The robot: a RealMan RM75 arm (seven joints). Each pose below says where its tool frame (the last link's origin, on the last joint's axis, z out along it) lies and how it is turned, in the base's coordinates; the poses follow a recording.
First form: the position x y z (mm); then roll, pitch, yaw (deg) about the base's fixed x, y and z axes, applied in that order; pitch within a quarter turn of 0, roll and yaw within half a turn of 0.
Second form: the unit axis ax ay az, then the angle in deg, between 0 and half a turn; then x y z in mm. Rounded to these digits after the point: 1 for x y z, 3 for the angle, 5 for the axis.
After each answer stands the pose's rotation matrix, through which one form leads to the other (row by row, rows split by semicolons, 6 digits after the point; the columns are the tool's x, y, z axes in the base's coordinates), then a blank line. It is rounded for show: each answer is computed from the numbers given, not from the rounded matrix.
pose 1, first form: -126.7 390.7 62.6 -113.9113 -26.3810 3.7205
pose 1, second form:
-0.96204 -0.17881 -0.20617 115.064 -126.7 390.7 62.6
0.893971 0.431647 0.120400; 0.058132 -0.378109 0.923934; 0.444338 -0.818971 -0.363111

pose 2, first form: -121.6 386.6 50.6 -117.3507 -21.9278 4.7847
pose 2, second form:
-0.97388 -0.15628 -0.16472 117.773 -121.6 386.6 50.6
0.924422 0.368858 0.096886; 0.077377 -0.430168 0.899427; 0.373438 -0.823954 -0.426198

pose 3, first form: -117.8 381.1 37.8 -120.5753 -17.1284 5.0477
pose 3, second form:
-0.98395 -0.12842 -0.12390 120.616 -117.8 381.1 37.8
0.951941 0.297337 0.073478; 0.084083 -0.484388 0.870803; 0.294514 -0.822775 -0.486109

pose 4, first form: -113.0 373.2 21.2 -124.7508 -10.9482 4.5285
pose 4, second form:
-0.99320 -0.08926 -0.07478 124.639 -113.0 373.2 21.2
0.978734 0.200565 0.043046; 0.077518 -0.555908 0.827621; 0.189921 -0.806685 -0.559634

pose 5, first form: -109.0 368.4 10.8 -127.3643 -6.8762 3.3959
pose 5, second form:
-0.99721 -0.05925 -0.04533 127.288 -109.0 368.4 10.8
0.991064 0.130938 0.025451; 0.058809 -0.600179 0.797701; 0.119724 -0.789076 -0.602516

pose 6, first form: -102.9 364.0 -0.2 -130.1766 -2.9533 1.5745
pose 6, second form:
-0.99948 -0.02570 -0.01939 130.159 -102.9 364.0 -0.2
0.998295 0.057078 0.012233; 0.027440 -0.643820 0.764684; 0.051522 -0.763045 -0.644289

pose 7, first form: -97.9 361.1 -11.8 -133.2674 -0.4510 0.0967
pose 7, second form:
-0.99999 -0.00254 -0.00357 133.267 -97.9 361.1 -11.8
0.999968 0.006888 0.004166; 0.001688 -0.685394 0.728171; 0.007871 -0.728140 -0.685383

